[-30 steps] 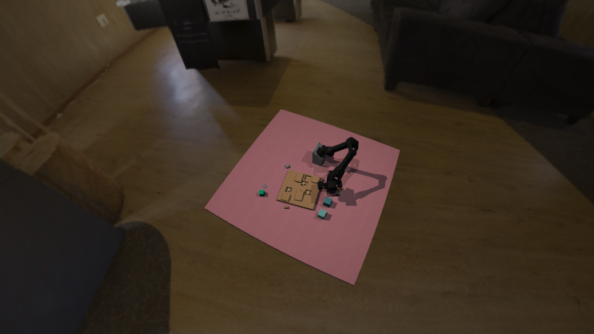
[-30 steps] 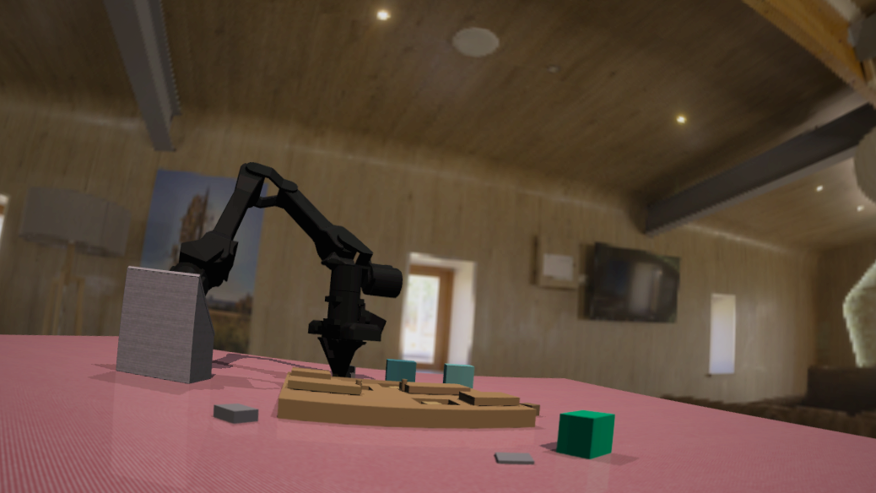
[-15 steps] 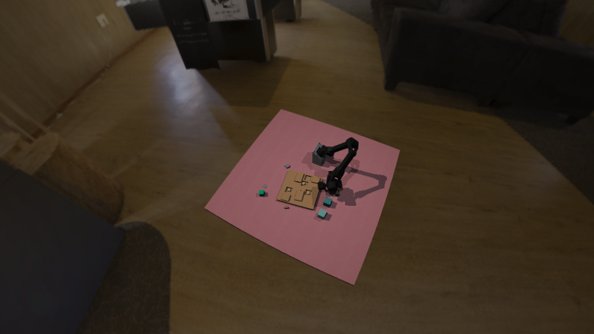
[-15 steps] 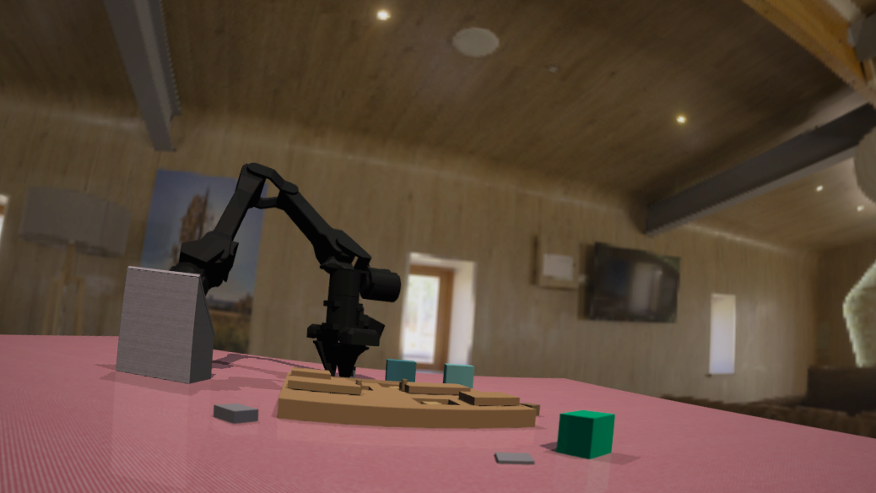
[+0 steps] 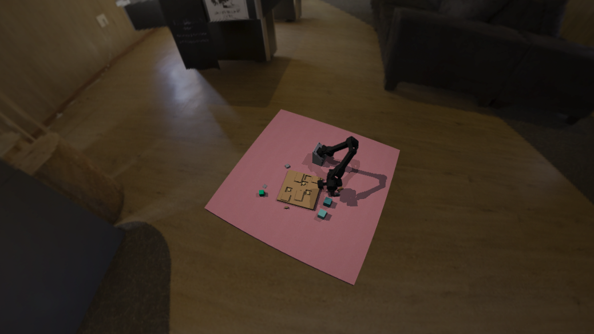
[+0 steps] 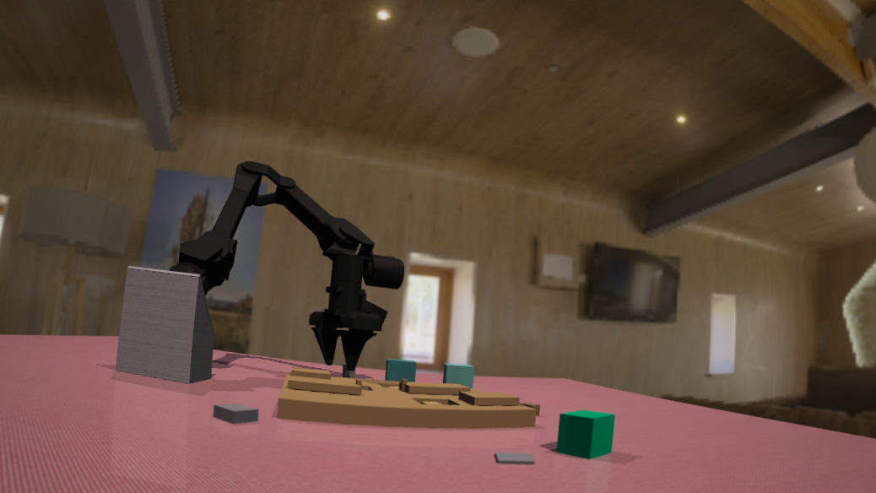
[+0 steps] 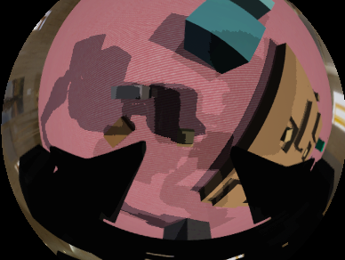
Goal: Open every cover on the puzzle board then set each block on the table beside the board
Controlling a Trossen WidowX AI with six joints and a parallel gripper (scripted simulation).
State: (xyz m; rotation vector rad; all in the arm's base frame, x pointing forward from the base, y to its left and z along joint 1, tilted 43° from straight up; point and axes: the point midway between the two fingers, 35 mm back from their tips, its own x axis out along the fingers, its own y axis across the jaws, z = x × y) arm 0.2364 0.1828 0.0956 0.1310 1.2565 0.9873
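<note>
Now: the puzzle board 200 mm to the right of my gripper tip, 100 mm ahead of it and 10 mm below it. Round my gripper tip: dark teal block (110 mm ahead, 40 mm to the left); then grey piece (80 mm to the left, 20 mm below, 10 mm ahead); then orange piece (80 mm to the left, 50 mm behind, 30 mm below).
</note>
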